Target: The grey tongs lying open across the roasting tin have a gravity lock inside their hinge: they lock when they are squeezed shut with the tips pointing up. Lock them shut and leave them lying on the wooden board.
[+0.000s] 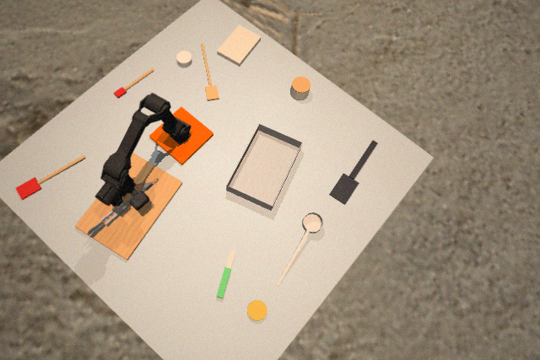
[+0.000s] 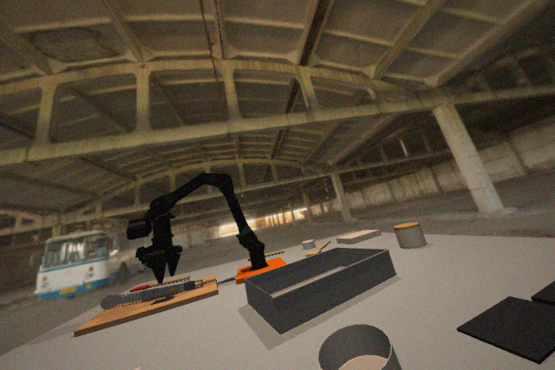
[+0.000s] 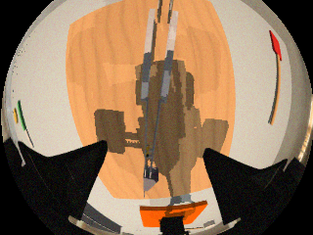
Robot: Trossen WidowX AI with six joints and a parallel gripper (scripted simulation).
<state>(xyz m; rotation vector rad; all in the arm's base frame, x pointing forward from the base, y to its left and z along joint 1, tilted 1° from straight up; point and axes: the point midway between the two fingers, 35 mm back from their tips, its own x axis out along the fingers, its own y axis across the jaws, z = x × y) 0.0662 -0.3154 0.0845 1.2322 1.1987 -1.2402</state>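
Right now my gripper tip is 20 mm to the left of the wooden board and 50 mm above it. The rest, counted from my gripper tip: green-handled tool 450 mm ahead, 50 mm to the left, 50 mm below; then roasting tin 280 mm ahead, 450 mm to the left, 30 mm below; then red spatula 310 mm behind, 180 mm to the right, 60 mm below.
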